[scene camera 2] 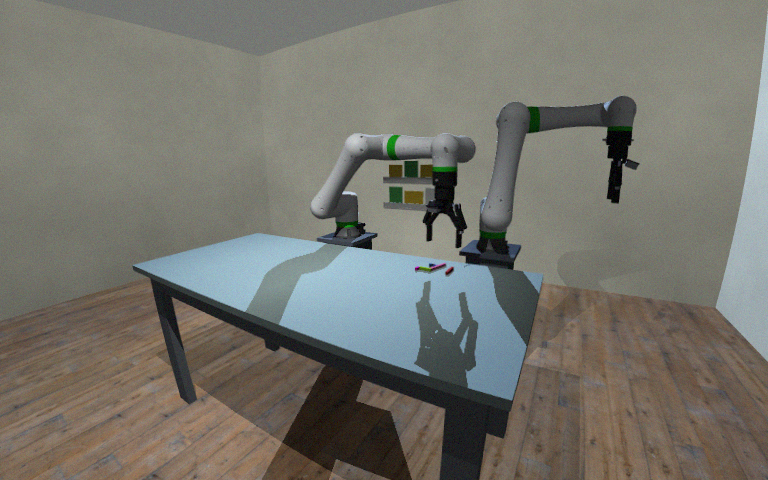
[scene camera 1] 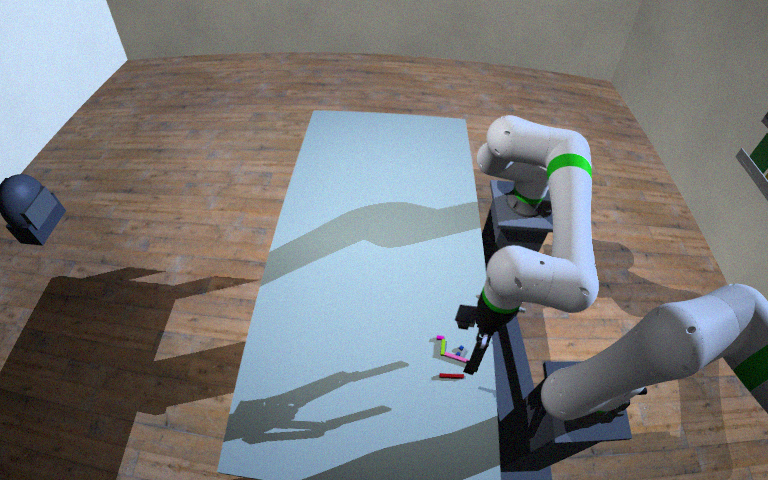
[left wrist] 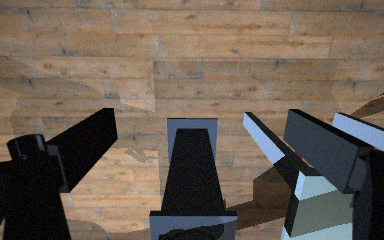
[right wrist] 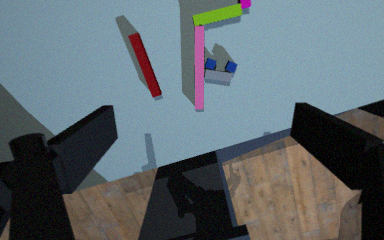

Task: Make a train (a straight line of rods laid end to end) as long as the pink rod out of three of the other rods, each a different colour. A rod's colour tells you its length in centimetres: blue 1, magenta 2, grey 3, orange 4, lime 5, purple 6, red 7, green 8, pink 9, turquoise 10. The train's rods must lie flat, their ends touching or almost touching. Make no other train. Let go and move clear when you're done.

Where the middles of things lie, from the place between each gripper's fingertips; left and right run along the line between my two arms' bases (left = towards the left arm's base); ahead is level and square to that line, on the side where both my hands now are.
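The pink rod (right wrist: 199, 30) is 100 mm below my right hand (scene camera 2: 443, 244), 30 mm ahead of it and 10 mm to the right of it. Measured from my left hand (scene camera 2: 612, 201), that same pink rod is 320 mm ahead, 670 mm to the right and 270 mm below. And there's the red rod (right wrist: 135, 39), which from my right hand is 60 mm ahead, 40 mm to the left and 100 mm below, while from my left hand it's 350 mm ahead, 620 mm to the right and 270 mm below. Going by its middle, the red rod is nearer to my right hand than to my left hand, and by its middle the pink rod is nearer to my right hand than to my left hand too.
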